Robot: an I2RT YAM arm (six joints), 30 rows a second.
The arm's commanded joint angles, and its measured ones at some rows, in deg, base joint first. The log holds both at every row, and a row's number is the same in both.
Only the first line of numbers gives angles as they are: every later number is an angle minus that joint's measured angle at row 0.
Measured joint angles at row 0:
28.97 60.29 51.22 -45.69 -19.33 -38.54
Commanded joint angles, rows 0 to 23:
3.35 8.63 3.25 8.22 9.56 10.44
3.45 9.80 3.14 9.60 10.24 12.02
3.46 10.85 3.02 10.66 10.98 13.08
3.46 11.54 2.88 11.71 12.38 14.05
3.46 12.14 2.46 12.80 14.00 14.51
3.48 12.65 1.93 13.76 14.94 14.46
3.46 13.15 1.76 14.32 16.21 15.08
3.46 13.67 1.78 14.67 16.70 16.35
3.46 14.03 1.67 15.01 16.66 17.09
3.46 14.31 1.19 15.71 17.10 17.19
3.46 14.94 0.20 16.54 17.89 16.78
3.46 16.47 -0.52 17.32 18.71 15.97
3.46 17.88 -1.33 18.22 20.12 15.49
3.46 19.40 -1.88 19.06 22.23 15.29
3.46 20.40 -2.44 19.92 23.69 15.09
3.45 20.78 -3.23 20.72 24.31 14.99
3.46 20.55 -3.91 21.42 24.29 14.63
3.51 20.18 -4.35 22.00 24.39 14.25
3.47 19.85 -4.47 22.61 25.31 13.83
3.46 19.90 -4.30 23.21 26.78 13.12
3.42 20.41 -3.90 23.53 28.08 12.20
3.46 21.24 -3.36 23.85 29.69 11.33
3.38 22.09 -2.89 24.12 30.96 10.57
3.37 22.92 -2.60 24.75 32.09 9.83
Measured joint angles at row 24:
3.54 19.91 -2.07 24.39 23.91 13.28
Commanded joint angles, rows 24 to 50:
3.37 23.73 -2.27 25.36 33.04 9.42
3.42 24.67 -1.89 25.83 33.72 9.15
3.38 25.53 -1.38 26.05 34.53 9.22
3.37 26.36 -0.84 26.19 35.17 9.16
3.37 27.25 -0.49 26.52 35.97 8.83
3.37 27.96 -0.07 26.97 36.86 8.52
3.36 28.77 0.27 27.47 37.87 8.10
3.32 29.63 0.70 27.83 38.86 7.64
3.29 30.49 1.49 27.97 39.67 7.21
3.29 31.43 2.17 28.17 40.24 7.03
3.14 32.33 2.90 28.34 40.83 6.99
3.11 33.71 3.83 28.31 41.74 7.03
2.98 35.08 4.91 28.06 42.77 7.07
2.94 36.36 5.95 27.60 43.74 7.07
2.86 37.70 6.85 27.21 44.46 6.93
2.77 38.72 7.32 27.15 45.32 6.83
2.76 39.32 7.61 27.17 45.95 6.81
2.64 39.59 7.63 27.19 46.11 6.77
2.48 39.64 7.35 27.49 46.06 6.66
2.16 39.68 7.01 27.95 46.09 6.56
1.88 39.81 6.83 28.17 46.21 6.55
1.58 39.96 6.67 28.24 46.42 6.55
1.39 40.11 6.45 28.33 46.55 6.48
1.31 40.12 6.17 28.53 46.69 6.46
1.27 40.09 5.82 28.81 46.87 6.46
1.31 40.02 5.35 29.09 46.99 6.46
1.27 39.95 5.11 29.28 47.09 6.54
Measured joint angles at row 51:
2.89 36.77 9.25 35.19 44.37 6.90
